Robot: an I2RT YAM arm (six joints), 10 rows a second.
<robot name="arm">
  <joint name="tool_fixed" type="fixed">
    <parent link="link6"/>
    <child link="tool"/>
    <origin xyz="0 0 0" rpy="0 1.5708 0"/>
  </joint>
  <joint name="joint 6" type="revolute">
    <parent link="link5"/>
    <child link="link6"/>
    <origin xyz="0.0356 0 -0.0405"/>
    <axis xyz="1 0 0"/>
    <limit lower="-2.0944" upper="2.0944"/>
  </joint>
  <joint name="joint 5" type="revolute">
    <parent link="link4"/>
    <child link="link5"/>
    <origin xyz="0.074 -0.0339 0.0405"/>
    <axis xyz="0 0 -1"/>
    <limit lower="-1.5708" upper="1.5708"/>
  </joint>
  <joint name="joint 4" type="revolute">
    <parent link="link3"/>
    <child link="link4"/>
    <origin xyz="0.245 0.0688 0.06"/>
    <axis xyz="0 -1 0"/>
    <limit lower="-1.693" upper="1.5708"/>
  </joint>
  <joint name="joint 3" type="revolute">
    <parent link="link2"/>
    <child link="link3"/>
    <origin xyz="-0.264 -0.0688 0"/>
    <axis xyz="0 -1 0"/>
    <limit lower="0" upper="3.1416"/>
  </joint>
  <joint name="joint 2" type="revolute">
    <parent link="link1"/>
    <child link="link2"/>
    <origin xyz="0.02 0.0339 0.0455"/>
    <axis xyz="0 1 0"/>
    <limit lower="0" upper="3.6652"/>
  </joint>
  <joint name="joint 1" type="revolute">
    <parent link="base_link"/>
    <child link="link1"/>
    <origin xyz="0 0 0.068"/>
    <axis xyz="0 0 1"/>
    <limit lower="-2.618" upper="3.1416"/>
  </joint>
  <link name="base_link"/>
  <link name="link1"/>
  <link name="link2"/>
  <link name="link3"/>
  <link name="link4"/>
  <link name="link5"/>
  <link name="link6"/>
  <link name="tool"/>
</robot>
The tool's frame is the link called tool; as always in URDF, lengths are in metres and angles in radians.
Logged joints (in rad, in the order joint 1, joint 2, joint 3, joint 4, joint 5, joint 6), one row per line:
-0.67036 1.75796 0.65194 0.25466 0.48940 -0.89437
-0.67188 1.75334 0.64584 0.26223 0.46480 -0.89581
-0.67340 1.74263 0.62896 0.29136 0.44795 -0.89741
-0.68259 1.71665 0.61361 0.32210 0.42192 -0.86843
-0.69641 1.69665 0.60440 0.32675 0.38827 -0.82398
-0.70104 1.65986 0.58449 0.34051 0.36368 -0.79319
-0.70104 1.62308 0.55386 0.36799 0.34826 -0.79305
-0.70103 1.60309 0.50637 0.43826 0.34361 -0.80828
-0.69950 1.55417 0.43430 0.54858 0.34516 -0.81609
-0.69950 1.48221 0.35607 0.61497 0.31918 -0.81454
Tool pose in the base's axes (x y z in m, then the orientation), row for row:
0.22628 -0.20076 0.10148 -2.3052 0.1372 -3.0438
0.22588 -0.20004 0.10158 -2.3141 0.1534 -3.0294
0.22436 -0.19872 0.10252 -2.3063 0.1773 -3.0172
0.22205 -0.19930 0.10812 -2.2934 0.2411 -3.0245
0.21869 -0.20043 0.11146 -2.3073 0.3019 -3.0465
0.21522 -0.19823 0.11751 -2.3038 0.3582 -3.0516
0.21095 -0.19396 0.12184 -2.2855 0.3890 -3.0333
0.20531 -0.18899 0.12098 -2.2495 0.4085 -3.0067
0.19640 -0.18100 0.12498 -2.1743 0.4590 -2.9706
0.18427 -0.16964 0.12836 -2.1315 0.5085 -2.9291
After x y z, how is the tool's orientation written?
As angles about the fixed x, y, z axes (roll, pitch, yaw), in radians.
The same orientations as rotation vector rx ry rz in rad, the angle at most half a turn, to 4 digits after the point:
-0.0500 2.7238 -1.1995
-0.0606 2.7114 -1.1766
-0.0611 2.6836 -1.1731
-0.0103 2.6279 -1.1641
0.0512 2.5929 -1.1267
0.0903 2.5460 -1.1088
0.0890 2.5069 -1.1116
0.0772 2.4657 -1.1370
0.0870 2.3764 -1.1881
0.0841 2.3062 -1.1929

